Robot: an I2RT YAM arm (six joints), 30 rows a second.
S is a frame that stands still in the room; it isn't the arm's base.
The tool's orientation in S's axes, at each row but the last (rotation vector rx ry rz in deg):
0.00 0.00 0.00
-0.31 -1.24 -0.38
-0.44 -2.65 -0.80
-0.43 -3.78 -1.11
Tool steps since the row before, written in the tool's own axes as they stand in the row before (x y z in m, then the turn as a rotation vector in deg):
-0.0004 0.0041 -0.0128 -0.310 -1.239 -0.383
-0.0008 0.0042 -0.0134 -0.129 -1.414 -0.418
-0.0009 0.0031 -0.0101 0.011 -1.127 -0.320
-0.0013 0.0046 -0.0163 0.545 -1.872 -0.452
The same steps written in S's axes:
-0.0004 0.0041 -0.0128 -0.310 -1.239 -0.383
-0.0005 0.0041 -0.0134 -0.129 -1.415 -0.413
-0.0004 0.0030 -0.0102 0.010 -1.130 -0.311
-0.0001 0.0045 -0.0164 0.537 -1.886 -0.402

